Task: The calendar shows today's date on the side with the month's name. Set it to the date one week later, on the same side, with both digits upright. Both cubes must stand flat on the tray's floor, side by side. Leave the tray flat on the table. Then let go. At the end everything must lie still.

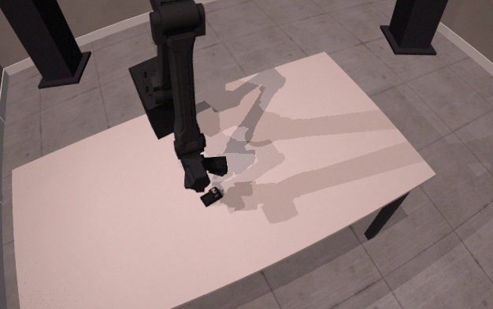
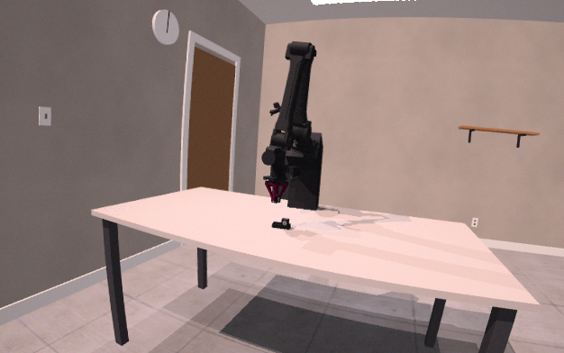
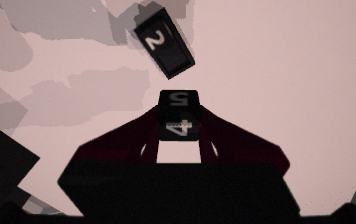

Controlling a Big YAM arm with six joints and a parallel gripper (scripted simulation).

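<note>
My gripper is now 120 mm above the black tray, 20 mm to the right of it and 20 mm past it. Also, from my hand: black calendar block right at my hand.
</note>
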